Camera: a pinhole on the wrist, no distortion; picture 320 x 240 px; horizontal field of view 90.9 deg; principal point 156.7 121.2 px. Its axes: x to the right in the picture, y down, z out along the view. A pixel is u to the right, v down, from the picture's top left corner.
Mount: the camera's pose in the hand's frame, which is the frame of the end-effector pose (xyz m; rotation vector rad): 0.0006 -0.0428 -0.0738 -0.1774 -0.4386 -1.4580
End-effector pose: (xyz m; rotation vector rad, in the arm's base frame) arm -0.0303 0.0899 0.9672 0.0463 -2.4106 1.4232
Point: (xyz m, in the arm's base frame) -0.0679 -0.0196 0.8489
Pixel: 158 139
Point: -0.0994 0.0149 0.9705
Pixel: 212 211
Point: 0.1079 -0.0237 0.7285
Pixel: 124 41
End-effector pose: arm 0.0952 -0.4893 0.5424 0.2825 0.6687 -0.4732
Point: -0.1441 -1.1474 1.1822
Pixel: outside the picture
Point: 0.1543 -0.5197 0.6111
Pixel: 172 154
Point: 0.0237 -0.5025 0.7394
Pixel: 196 15
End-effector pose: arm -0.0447 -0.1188 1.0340 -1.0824 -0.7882 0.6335
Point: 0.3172 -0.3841 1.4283
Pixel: behind the camera
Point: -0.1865 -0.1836 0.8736
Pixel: 56 19
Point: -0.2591 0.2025 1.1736
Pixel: 216 212
